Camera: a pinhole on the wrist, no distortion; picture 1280 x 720 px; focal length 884.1 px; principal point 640.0 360.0 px. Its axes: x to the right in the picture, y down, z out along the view. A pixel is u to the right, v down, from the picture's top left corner.
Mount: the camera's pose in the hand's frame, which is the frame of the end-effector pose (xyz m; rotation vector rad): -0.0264 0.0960 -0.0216 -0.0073 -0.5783 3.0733
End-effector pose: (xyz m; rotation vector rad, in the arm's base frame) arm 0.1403 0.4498 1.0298 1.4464 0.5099 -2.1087
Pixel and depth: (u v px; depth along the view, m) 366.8 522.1 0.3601
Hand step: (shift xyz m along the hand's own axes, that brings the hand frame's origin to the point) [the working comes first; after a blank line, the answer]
In the camera's frame: -0.1113 0.0660 0.3601

0.0814 -0.0980 0.2901
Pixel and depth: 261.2 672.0 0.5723
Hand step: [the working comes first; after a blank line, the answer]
In the camera's frame: -0.2452 0.2020 0.5723

0.2120 -0.3038 0.4386
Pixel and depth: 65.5 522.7 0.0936
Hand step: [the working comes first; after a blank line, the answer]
In the camera's frame: -0.0608 0.0172 0.0936

0.0335 0.0450 0.0595
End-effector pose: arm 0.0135 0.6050 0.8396 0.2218 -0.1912 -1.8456
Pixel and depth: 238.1 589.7 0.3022
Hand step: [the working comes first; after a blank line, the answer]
In the camera's frame: -0.1374 0.0785 0.3022

0.1077 -0.0890 0.2317
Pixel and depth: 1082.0 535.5 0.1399
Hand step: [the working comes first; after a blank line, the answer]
In the camera's frame: 0.0699 0.0278 0.1399

-0.0977 0.0203 0.0985
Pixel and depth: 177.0 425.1 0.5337
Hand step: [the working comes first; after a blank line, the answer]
In the camera's frame: -0.2795 0.0393 0.5337

0.2487 -0.1387 0.4619
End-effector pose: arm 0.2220 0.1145 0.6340 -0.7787 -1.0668 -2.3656
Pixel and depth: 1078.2 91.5 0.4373
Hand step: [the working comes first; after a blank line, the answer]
In the camera's frame: 0.2167 -0.1328 0.4373

-0.2445 0.0640 0.4336
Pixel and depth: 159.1 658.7 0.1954
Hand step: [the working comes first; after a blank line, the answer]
In the camera's frame: -0.1063 0.0660 0.1954

0.0776 -0.0381 0.1366
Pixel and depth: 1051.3 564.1 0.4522
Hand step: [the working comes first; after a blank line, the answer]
In the camera's frame: 0.2104 0.1044 0.4522

-0.2414 -0.1624 0.3613
